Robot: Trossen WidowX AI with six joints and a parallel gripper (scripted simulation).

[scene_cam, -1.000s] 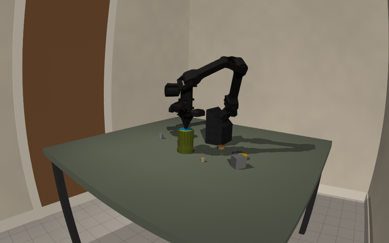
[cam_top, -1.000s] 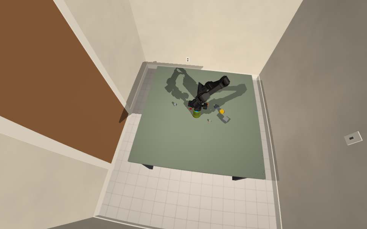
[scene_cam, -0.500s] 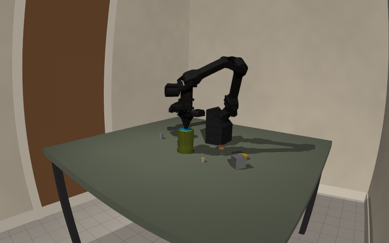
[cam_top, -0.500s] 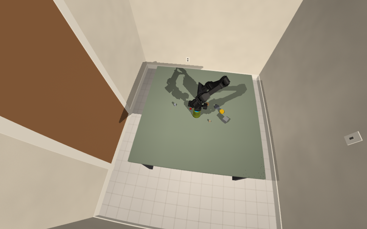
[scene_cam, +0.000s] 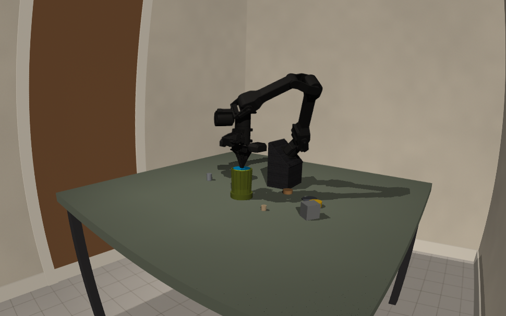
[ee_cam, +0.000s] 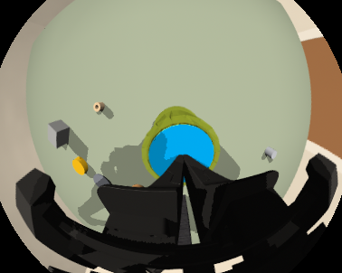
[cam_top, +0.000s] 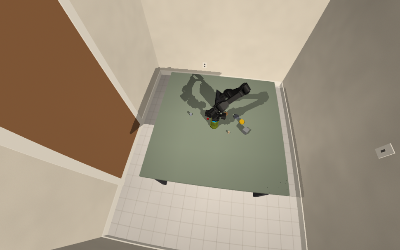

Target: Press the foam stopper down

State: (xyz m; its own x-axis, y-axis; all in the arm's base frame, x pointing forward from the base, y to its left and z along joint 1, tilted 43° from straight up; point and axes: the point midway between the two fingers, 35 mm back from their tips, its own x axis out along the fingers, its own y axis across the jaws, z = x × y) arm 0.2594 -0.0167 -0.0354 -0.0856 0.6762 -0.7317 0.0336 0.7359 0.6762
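Right now my hand is 5 cm above the blue foam stopper. From my hand the other things lie so: brown disc: 15 cm behind, 11 cm to the left, 14 cm below; then tan peg: 6 cm ahead, 15 cm to the left, 14 cm below; then red dot: 6 cm behind, 7 cm to the right, 14 cm below.
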